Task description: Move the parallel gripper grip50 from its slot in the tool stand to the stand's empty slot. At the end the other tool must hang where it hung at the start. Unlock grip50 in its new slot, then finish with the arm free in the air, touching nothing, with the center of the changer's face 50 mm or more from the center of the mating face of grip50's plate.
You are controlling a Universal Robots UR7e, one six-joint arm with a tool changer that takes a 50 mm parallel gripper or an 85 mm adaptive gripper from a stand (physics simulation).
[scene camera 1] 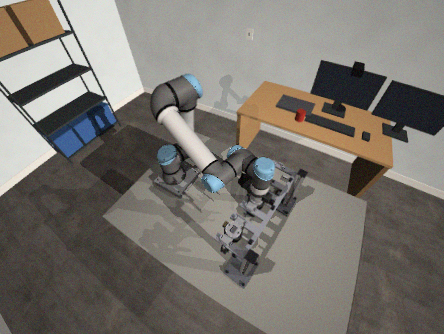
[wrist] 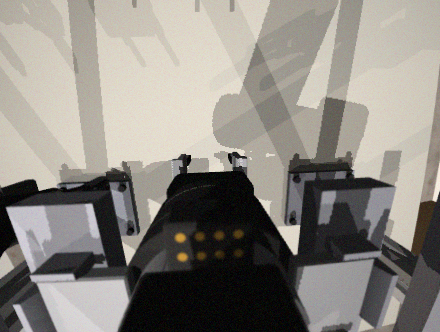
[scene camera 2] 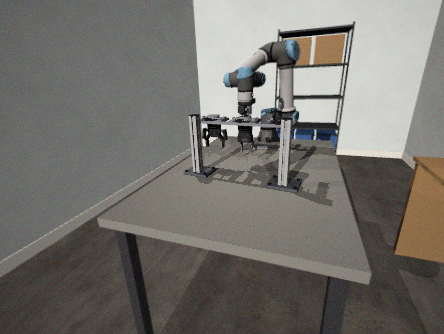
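Where they show: arm's base at its link origin: (scene camera 1: 174, 175) (scene camera 2: 268, 139).
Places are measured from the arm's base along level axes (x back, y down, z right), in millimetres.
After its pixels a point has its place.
The parallel gripper grip50 (scene camera 2: 247, 149) @(y -81, x -547, z -28 mm) (wrist: 210, 161) hangs in the middle slot of the tool stand (scene camera 1: 233, 272) @(y 29, x -624, z 275 mm) (scene camera 2: 195, 145) @(y -122, x -689, z 230 mm) (wrist: 332, 287) @(y -247, x -563, z -46 mm), fingers down and apart, with nothing between them. The arm's black tool changer (scene camera 2: 245, 108) @(y -303, x -617, z -16 mm) (wrist: 210, 305) is upright directly over its plate, touching or almost touching; the plate is covered in the wrist view, so I cannot tell whether it is seated or locked. Gold contacts (wrist: 200, 236) @(y -257, x -525, z 0 mm) show at the front of grip50. The adaptive gripper (scene camera 2: 215, 131) hangs in the left slot in scene camera 2. The empty slot (scene camera 2: 270, 123) @(y -236, x -615, z -138 mm) is on the right there.
Stand uprights (scene camera 2: 285, 155) @(y -118, x -717, z -228 mm) rise at both ends of the rail. Slot arms flank grip50 closely in the wrist view. The arm's base (scene camera 1: 174, 172) @(y -94, x -50, z 23 mm) stands behind the stand. A desk (scene camera 1: 260, 95) with monitors and a red cup (scene camera 1: 300, 115) is beyond; a shelf rack (scene camera 2: 316, 96) is farther back.
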